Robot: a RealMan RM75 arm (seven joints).
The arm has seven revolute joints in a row. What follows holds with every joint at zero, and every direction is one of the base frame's.
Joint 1 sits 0.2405 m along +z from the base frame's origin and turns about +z.
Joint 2 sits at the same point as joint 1 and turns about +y.
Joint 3 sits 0.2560 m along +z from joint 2 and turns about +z.
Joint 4 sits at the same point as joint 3 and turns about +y.
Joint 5 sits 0.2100 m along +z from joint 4 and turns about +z.
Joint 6 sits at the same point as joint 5 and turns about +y.
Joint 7 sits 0.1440 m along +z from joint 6 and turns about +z.
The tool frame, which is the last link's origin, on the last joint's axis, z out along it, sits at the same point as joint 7; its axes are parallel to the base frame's.
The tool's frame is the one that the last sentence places.
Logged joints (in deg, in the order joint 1, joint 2, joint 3, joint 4, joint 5, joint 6, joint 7), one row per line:
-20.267, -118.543, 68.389, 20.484, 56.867, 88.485, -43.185
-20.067, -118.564, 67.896, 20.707, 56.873, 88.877, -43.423
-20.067, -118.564, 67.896, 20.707, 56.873, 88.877, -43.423
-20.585, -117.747, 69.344, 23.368, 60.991, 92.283, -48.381
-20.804, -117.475, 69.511, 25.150, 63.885, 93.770, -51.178
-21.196, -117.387, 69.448, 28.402, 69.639, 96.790, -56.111
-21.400, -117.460, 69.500, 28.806, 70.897, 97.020, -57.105
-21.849, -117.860, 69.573, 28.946, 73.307, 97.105, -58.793
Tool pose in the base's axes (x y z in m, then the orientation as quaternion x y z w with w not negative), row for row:
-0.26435, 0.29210, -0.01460, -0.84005, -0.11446, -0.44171, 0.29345
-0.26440, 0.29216, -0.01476, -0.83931, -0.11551, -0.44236, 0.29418
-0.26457, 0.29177, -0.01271, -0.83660, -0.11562, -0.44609, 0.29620
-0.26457, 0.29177, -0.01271, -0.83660, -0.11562, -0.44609, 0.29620
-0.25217, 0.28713, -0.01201, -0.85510, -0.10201, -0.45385, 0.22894
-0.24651, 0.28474, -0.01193, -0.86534, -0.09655, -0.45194, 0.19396
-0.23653, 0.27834, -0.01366, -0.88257, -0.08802, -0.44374, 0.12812
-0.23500, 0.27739, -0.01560, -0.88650, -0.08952, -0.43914, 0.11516
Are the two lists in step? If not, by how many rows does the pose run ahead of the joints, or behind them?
The pose runs 1 row behind the joints: the pose in row i belongs to the joints in row i - 1.
